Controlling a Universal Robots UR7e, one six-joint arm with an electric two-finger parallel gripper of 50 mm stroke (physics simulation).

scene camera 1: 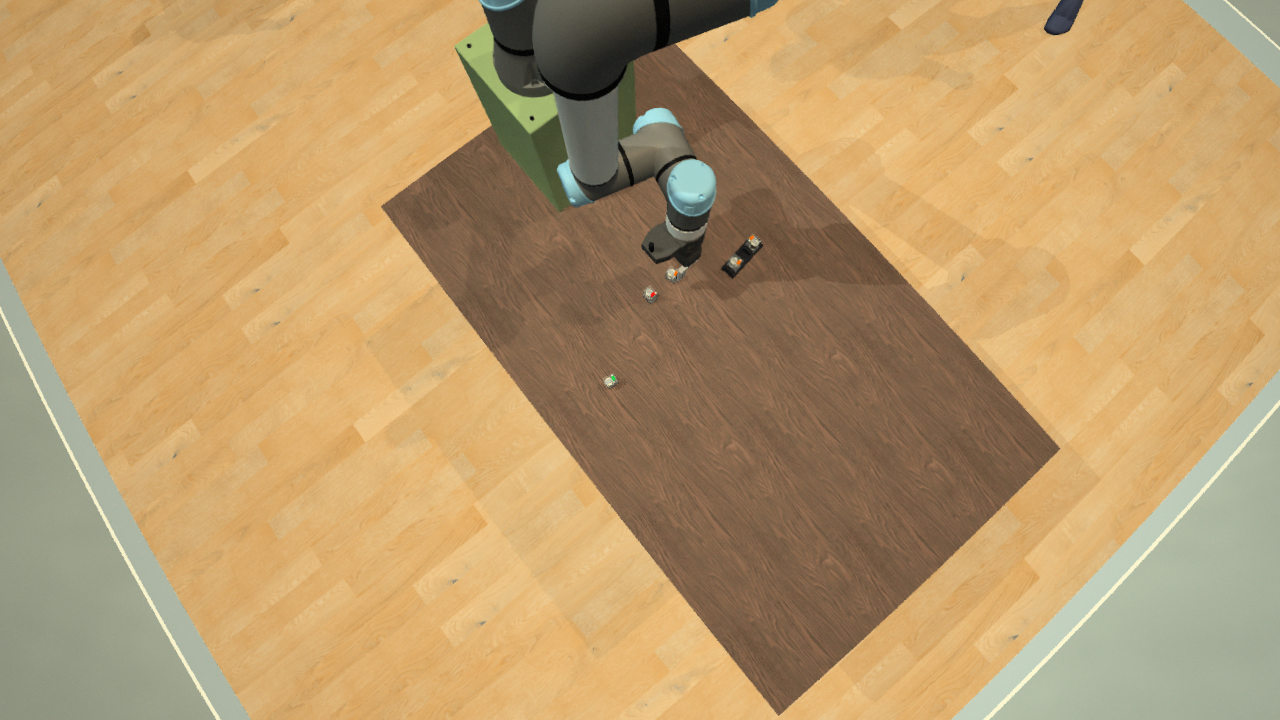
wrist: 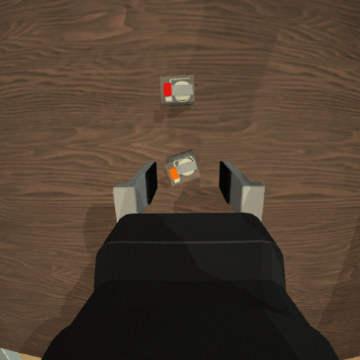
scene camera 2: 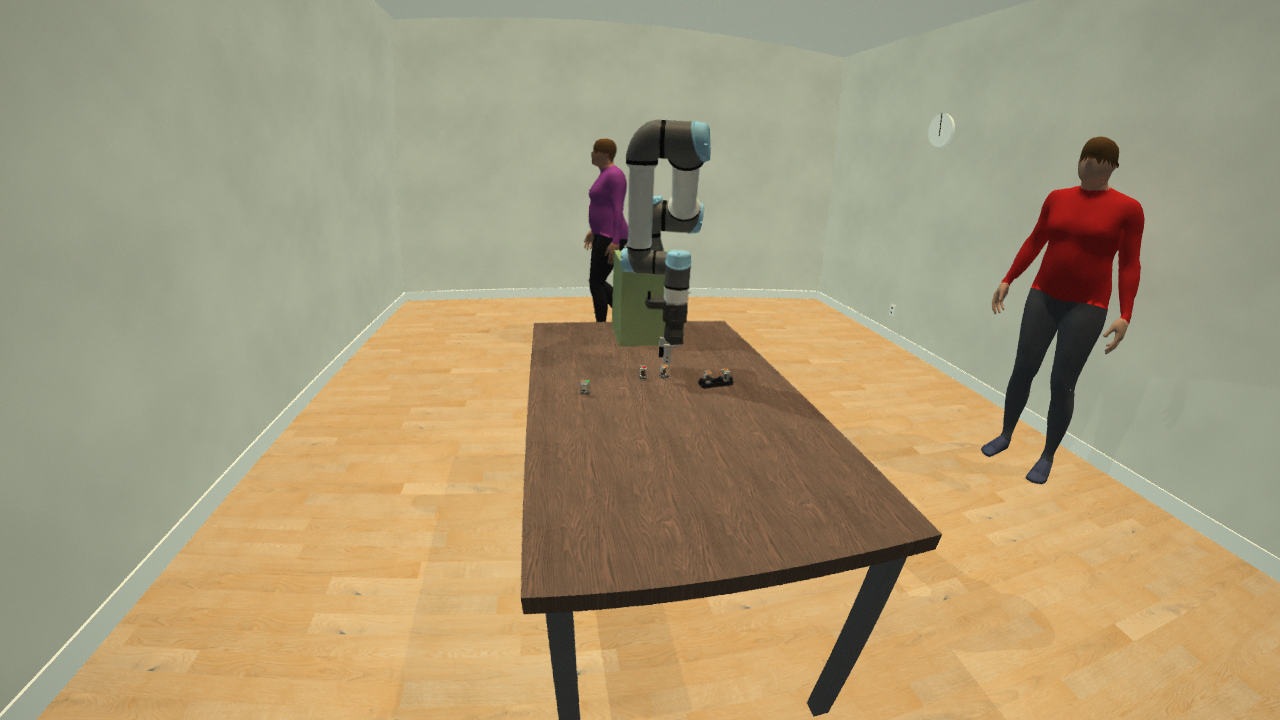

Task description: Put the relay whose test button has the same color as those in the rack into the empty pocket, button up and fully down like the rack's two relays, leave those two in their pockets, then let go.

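Places are measured from the arm's base along level axes (x left, y back, z up), in centimetres.
Pixels of known places: gripper, fingertip midpoint: point(scene camera 1: 671, 267) point(scene camera 2: 664, 360).
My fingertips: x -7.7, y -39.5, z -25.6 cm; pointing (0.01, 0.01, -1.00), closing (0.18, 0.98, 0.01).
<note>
For each thing: its top centre in the pictures, then the offset to it from my fingertips.
- loose relay with the orange button, middle of its top: point(scene camera 1: 672, 271) point(scene camera 2: 664, 365) dx +0.0, dy -0.5, dz -1.5 cm
- black rack, middle of its top: point(scene camera 1: 743, 254) point(scene camera 2: 716, 377) dx +14.0, dy -9.8, dz -3.6 cm
- relay with a red button, middle of its top: point(scene camera 1: 650, 292) point(scene camera 2: 643, 366) dx -6.8, dy +0.4, dz -1.5 cm
- relay with a green button, middle of its top: point(scene camera 1: 610, 379) point(scene camera 2: 585, 380) dx -27.3, dy -5.2, dz -1.5 cm
The loose relay with the orange button point(scene camera 1: 672, 274) point(scene camera 2: 664, 371) point(wrist: 183, 168) stands upright on the table, button up, turned slightly relative to my fingers in the wrist view. My gripper point(scene camera 1: 683, 267) point(scene camera 2: 665, 356) point(wrist: 187, 174) is open and empty, with its fingertips close above this relay. The black rack point(scene camera 1: 743, 253) point(scene camera 2: 716, 383) lies to the right in both scene views. One rack relay point(scene camera 1: 754, 241) point(scene camera 2: 725, 375) and another rack relay point(scene camera 1: 733, 263) point(scene camera 2: 707, 377) sit in its end pockets, with orange buttons, and the empty pocket is between them. The rack does not show in the wrist view.
A relay with a red button point(scene camera 1: 650, 294) point(scene camera 2: 642, 372) point(wrist: 177, 90) stands close to the orange one. A relay with a green button point(scene camera 1: 610, 381) point(scene camera 2: 584, 387) stands farther off, near the table's left edge. The green robot base point(scene camera 1: 528, 143) point(scene camera 2: 638, 308) stands behind.
</note>
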